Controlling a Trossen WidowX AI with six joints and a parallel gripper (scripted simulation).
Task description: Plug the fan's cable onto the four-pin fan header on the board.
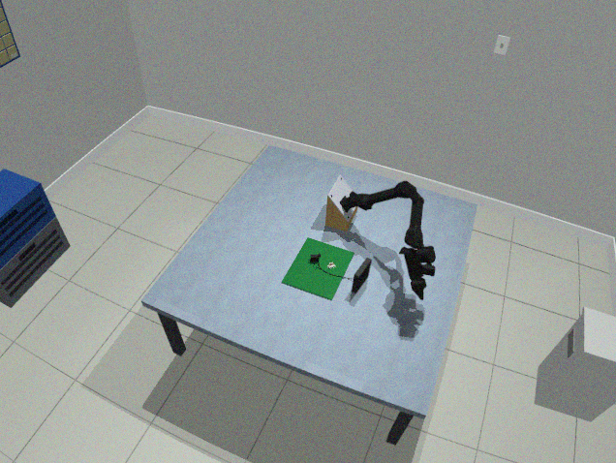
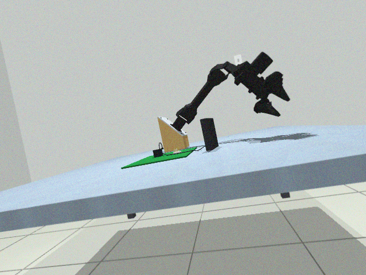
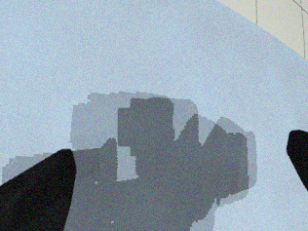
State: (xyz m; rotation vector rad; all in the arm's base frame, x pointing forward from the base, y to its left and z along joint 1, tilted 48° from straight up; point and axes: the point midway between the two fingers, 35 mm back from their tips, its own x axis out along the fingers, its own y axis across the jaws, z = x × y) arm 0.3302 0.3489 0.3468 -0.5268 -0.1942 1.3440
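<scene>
Right now the black fan plug is 30 mm behind my gripper tip, 520 mm to the right of it and 80 mm below it. Also, from my gripper tip: black fan 10 mm behind, 290 mm to the right, 40 mm below; then green board 10 mm behind, 490 mm to the right, 110 mm below; then white four-pin header 40 mm behind, 440 mm to the right, 90 mm below.
</scene>
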